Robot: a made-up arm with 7 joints. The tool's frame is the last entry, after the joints.
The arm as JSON. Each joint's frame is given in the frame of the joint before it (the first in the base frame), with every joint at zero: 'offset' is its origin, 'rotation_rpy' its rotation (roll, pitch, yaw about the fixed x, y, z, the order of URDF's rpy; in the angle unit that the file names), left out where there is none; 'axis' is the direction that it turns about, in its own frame. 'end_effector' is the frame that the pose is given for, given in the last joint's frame.
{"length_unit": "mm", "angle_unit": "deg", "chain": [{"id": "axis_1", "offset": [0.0, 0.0, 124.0], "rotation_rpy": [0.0, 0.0, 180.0], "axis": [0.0, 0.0, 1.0]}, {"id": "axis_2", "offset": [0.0, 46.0, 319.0], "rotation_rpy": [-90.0, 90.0, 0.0], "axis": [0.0, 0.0, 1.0]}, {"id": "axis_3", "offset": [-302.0, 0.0, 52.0], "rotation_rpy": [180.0, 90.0, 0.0], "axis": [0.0, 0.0, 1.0]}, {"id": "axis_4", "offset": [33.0, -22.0, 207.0], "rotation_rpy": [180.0, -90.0, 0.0], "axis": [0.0, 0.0, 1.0]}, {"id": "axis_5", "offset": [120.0, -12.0, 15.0], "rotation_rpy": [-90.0, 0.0, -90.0], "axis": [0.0, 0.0, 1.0]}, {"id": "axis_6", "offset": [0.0, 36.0, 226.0], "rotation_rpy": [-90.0, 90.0, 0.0], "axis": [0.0, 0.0, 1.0]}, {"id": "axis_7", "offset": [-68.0, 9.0, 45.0], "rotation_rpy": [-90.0, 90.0, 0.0], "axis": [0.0, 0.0, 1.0]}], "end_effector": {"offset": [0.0, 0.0, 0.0], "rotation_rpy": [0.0, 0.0, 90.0]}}
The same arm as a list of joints. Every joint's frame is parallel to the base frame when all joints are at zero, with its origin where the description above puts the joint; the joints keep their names.
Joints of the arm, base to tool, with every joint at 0 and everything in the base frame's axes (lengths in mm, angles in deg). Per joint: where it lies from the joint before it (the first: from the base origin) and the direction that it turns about. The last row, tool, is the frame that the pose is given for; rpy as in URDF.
axis_1: offset 0 0 124 axis 0 0 1
axis_2: offset 0 -46 319 axis 0 -1 0
axis_3: offset 0 -52 302 axis 0 0 1
axis_4: offset 22 33 207 axis 0 1 0
axis_5: offset -12 15 120 axis 0 0 1
axis_6: offset 0 -36 226 axis 0 -1 0
axis_7: offset 9 -45 68 axis 1 0 0
tool: offset 0 0 0 rpy 180 -90 0

